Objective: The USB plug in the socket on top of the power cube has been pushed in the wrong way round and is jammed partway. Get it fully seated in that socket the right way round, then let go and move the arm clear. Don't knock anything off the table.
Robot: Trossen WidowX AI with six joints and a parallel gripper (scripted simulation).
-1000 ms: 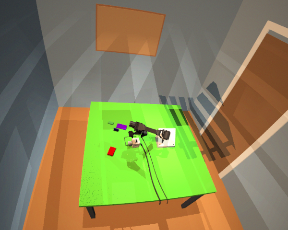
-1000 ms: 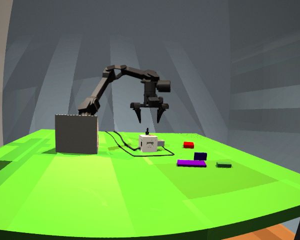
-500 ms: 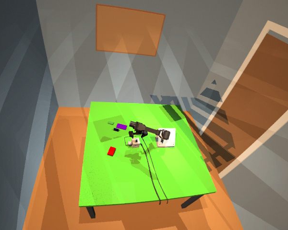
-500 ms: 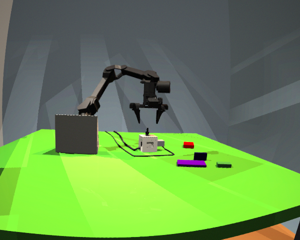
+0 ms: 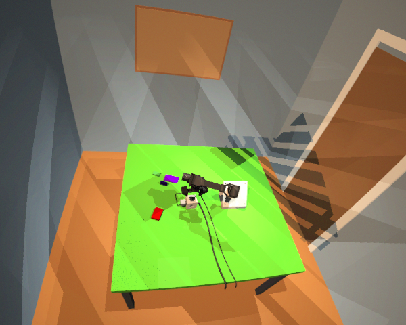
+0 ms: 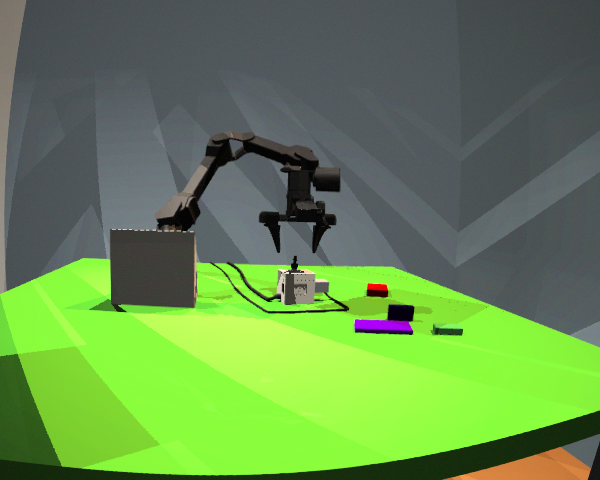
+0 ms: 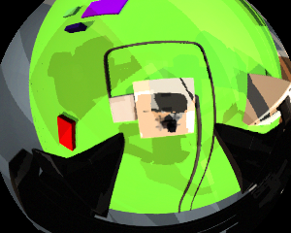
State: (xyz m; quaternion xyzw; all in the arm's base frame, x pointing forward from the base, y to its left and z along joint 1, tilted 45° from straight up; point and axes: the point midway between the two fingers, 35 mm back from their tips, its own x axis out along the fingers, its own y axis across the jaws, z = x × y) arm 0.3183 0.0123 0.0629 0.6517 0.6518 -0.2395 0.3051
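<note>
Right now my gripper tip is 3 cm above the black USB plug. Also, from my gripper tip: red block (26 cm ahead, 7 cm to the left, 11 cm below); dark blue block (20 cm ahead, 21 cm to the right, 10 cm below).
</note>
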